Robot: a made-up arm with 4 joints. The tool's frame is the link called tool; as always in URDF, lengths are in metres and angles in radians.
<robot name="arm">
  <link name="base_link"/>
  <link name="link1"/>
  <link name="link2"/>
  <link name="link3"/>
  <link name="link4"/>
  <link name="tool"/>
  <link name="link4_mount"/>
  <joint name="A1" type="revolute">
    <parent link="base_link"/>
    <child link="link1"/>
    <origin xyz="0 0 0.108" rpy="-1.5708 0 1.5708"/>
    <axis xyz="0 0 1"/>
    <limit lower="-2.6" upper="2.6"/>
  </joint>
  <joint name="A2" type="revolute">
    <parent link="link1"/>
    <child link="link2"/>
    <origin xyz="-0.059 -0.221 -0.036" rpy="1.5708 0 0"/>
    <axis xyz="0 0 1"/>
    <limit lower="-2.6" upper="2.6"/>
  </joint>
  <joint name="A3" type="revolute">
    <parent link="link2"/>
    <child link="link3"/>
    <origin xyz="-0.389 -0.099 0.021" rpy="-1.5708 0 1.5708"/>
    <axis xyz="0 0 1"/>
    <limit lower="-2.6" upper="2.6"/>
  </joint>
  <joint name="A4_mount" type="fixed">
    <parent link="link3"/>
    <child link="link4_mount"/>
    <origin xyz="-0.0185 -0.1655 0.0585"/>
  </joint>
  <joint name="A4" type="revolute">
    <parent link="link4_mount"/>
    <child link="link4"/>
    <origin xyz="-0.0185 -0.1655 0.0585"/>
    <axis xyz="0 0 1"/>
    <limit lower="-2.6" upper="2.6"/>
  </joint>
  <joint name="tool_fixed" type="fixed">
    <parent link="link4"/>
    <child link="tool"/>
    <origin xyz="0.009 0.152 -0.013" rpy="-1.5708 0 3.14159"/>
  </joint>
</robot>
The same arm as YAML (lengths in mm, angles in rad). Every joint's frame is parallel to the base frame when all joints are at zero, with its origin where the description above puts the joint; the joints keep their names.
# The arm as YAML. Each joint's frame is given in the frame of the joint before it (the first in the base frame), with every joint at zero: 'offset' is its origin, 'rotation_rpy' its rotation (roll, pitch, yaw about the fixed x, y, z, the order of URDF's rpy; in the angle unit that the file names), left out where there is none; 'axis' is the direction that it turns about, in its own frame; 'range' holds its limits. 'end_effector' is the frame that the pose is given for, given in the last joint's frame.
length_unit: mm
angle_unit: rad
chain:
  - id: A1
    offset: [0.0, 0.0, 108.0]
    axis: [-1.0, 0.0, 0.0]
    range: [-2.6, 2.6]
  - id: A2
    offset: [36.0, -59.0, 221.0]
    axis: [0.0, 0.0, 1.0]
    range: [-2.6, 2.6]
  - id: A3
    offset: [99.0, -389.0, 21.0]
    axis: [0.0, -1.0, 0.0]
    range: [-2.6, 2.6]
  - id: A4
    offset: [37.0, -117.0, 331.0]
    axis: [0.0, -1.0, 0.0]
    range: [-2.6, 2.6]
end_effector:
  offset: [-9.0, 13.0, -152.0]
  rotation_rpy: [0.0, 0.0, 0.0]

